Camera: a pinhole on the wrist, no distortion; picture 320 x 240 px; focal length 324.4 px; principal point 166.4 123.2 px. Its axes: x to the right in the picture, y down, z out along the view. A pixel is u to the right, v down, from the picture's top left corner.
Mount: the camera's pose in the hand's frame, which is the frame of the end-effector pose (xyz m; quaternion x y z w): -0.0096 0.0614 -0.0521 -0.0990 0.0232 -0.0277 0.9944
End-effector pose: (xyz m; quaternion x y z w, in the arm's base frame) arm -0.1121 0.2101 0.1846 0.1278 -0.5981 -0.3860 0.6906
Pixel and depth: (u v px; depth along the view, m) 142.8 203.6 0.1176
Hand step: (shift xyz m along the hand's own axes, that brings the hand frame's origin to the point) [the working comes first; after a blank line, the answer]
In the camera's frame: -0.0086 0.0291 0.1176

-0.0106 0.1134 0.0576
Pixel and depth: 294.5 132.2 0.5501
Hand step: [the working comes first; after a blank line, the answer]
In the camera's frame: 0.2172 0.0153 0.5501

0.2362 0.1710 0.4748
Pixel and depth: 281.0 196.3 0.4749
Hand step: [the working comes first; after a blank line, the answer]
In the camera's frame: 0.1678 0.1070 0.4749

0.1877 0.2490 0.3849
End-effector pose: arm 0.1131 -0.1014 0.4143 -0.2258 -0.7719 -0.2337 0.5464
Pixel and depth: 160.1 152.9 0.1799
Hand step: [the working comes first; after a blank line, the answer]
In the camera's frame: -0.0035 0.0165 0.1799

-0.0030 0.1129 0.1210
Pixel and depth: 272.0 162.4 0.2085
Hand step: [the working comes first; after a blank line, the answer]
In the camera's frame: 0.0679 0.0252 0.2085

0.0701 0.1228 0.1443
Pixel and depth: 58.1 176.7 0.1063
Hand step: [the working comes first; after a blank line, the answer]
In the camera's frame: -0.0355 0.0175 0.1063

-0.0386 0.1015 0.0500
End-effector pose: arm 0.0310 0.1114 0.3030 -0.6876 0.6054 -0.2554 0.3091
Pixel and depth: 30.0 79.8 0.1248
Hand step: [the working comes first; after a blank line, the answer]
In the camera's frame: -0.0525 -0.0167 0.1248

-0.0563 0.0726 0.0756
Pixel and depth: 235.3 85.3 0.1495
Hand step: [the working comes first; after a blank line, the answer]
In the camera's frame: 0.0318 -0.0175 0.1495

0.0289 0.0717 0.0965
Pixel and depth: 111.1 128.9 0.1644
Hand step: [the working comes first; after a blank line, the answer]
In the camera's frame: -0.0280 0.0029 0.1644

-0.0289 0.0981 0.1095
